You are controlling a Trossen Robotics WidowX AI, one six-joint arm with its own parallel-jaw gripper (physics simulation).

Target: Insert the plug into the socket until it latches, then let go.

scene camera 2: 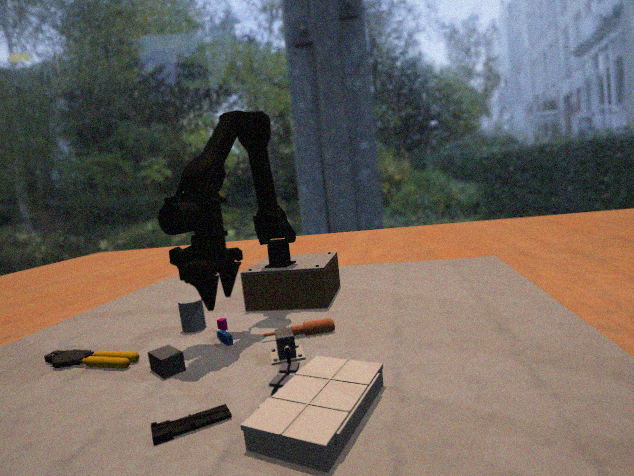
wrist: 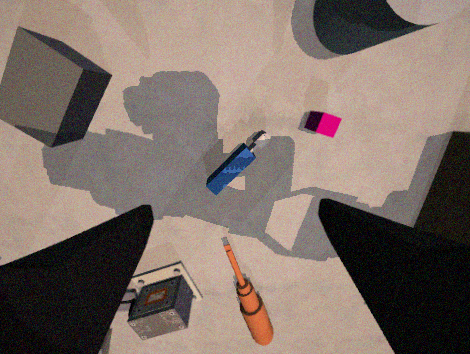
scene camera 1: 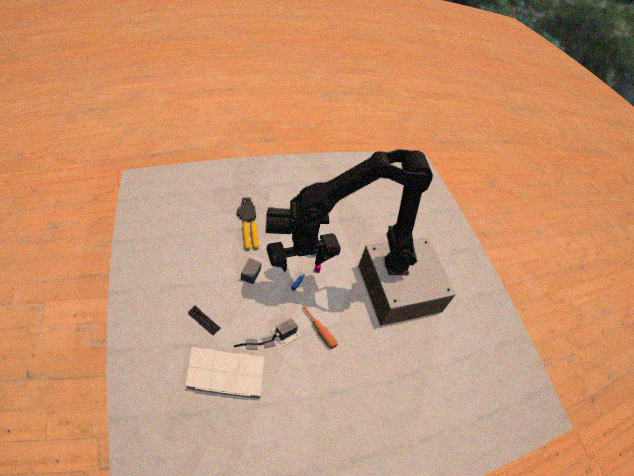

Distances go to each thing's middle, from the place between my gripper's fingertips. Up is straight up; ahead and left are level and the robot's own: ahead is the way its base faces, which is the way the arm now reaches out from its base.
Labels:
I see the blue plug (wrist: 243,156) 7 cm below my hand. Also, from my hand: dark grey cube (scene camera 2: 166,361) 14 cm ahead, 3 cm to the right, 7 cm below; then socket (scene camera 2: 285,340) 4 cm ahead, 16 cm to the left, 6 cm below; then orange-handled screwdriver (wrist: 252,307) 5 cm behind, 15 cm to the left, 7 cm below.

